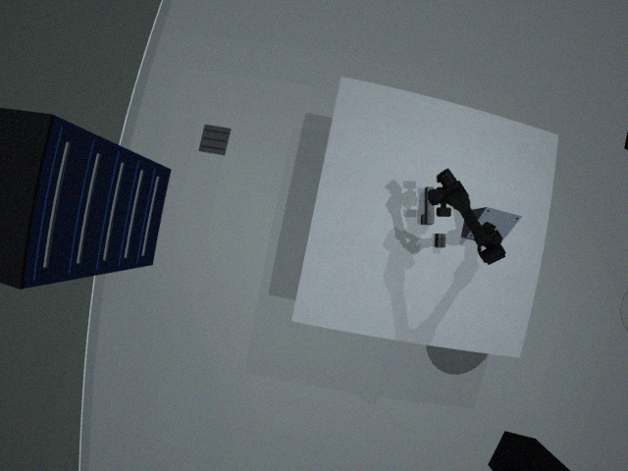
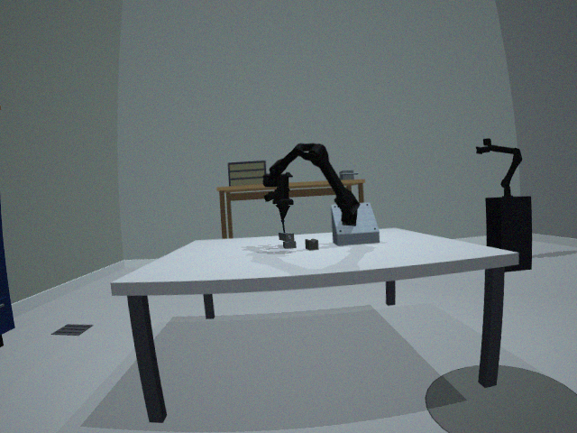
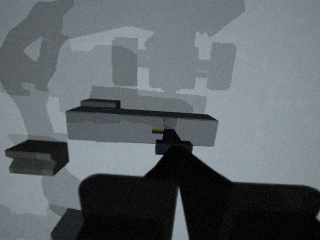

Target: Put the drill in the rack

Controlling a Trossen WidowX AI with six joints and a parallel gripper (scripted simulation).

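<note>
Now: gripper tip 8 cm above the drill, 5 cm to the right of it and 2 cm past it. Round my gripper tip: rack (17 cm to the left, 14 cm behind, 10 cm below).
</note>
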